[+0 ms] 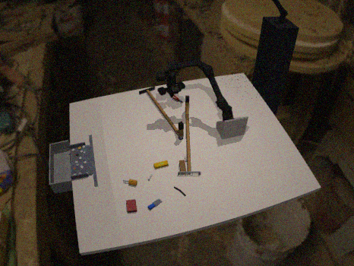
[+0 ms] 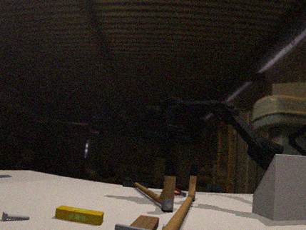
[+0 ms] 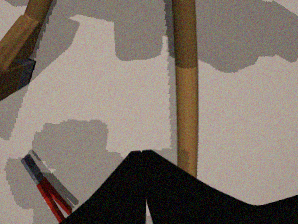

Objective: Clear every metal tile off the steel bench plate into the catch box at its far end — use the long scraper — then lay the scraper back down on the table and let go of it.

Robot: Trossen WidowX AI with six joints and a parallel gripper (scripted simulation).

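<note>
Now: the long scraper 100 mm below my gripper tip, 60 mm ahead of it and 20 mm to the right of it. The rest, counted from my gripper tip: yellow block: 450 mm to the left, 190 mm ahead, 150 mm below; then long wooden scraper: 280 mm to the left, 100 mm below, 40 mm behind; then red-handled tool: 150 mm below, 130 mm to the right, 90 mm behind.
</note>
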